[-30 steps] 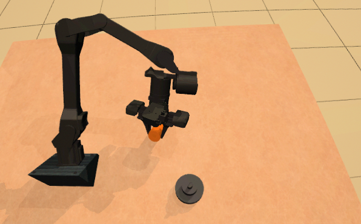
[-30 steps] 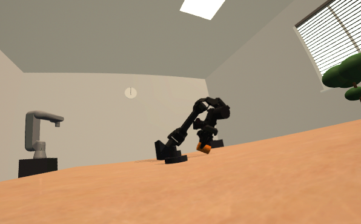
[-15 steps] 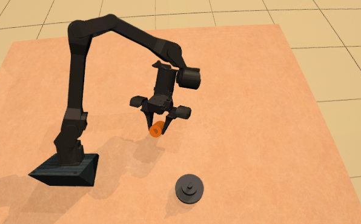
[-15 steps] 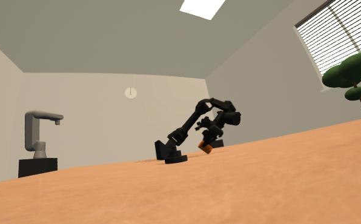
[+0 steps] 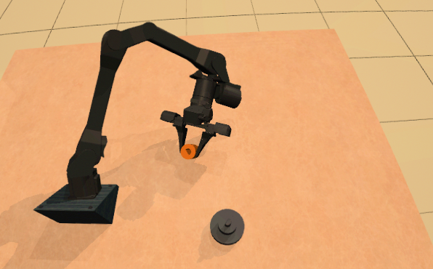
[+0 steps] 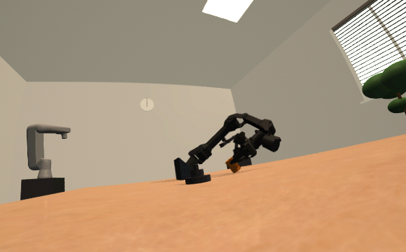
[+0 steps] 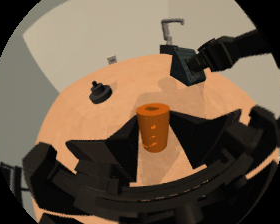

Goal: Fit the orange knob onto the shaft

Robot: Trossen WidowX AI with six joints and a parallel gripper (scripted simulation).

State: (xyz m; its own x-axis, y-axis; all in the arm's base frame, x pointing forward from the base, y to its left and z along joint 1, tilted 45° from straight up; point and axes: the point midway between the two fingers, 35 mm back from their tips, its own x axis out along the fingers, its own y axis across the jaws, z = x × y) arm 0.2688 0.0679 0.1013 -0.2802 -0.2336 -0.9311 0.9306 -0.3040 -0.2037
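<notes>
Now: gripper tip 1 cm short of the orange knob, 1 cm to the right of it and 1 cm above it. From my gripper tip the other things lie so: dark round pedestal (8 cm ahead, 19 cm to the right, 1 cm below).
</notes>
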